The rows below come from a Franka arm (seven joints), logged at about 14 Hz.
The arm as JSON. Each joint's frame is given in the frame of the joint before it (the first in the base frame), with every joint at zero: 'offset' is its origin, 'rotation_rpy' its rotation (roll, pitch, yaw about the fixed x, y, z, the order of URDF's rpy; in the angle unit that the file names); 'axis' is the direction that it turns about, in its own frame. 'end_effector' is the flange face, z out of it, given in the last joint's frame.
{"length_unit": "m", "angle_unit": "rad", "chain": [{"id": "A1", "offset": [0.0, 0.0, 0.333], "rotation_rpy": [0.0, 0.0, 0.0], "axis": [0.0, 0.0, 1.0]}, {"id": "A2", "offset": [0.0, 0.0, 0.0], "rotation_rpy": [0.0, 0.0, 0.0], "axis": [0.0, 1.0, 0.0]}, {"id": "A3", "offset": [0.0, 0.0, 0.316], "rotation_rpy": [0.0, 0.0, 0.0], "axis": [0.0, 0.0, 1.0]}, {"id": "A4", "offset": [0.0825, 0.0, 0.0], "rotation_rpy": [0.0, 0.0, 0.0], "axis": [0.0, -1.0, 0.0]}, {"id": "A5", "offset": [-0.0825, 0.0, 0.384], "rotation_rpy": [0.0, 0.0, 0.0], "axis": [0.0, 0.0, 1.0]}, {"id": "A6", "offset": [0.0, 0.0, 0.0], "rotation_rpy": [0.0, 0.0, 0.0], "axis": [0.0, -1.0, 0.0]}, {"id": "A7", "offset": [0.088, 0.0, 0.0], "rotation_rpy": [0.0, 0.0, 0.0], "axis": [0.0, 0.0, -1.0]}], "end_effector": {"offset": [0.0, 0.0, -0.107], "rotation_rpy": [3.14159, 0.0, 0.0]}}
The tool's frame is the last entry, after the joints.
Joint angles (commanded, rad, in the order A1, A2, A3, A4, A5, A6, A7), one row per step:
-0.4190 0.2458 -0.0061 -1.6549 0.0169 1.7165 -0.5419
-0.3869 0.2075 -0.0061 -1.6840 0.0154 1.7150 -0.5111
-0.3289 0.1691 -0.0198 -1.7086 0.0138 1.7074 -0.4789
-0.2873 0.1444 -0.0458 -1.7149 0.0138 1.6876 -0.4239
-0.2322 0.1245 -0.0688 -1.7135 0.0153 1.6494 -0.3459
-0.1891 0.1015 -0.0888 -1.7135 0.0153 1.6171 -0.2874
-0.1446 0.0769 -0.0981 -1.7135 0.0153 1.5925 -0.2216
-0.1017 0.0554 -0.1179 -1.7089 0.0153 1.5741 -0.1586
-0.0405 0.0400 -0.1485 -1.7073 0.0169 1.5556 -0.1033
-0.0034 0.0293 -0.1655 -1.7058 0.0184 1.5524 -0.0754
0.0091 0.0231 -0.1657 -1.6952 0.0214 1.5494 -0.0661
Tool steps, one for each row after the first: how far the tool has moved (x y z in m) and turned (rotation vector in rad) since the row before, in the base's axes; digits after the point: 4 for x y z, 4 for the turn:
-0.0013 0.0217 0.0099 -0.0090 -0.0040 0.0023
0.0003 0.0286 0.0112 -0.0106 -0.0021 0.0133
-0.0033 0.0116 0.0104 -0.0112 0.0058 -0.0381
-0.0012 0.0207 0.0098 -0.0082 0.0209 -0.0446
-0.0037 0.0151 0.0112 -0.0083 0.0125 -0.0340
-0.0021 0.0210 0.0124 -0.0109 0.0034 -0.0291
-0.0028 0.0138 0.0130 -0.0124 -0.0045 -0.0385
-0.0017 0.0178 0.0081 -0.0077 0.0036 -0.0238
-0.0005 0.0113 0.0064 -0.0041 -0.0080 -0.0075
0.0005 0.0069 0.0080 0.0001 -0.0138 0.0028

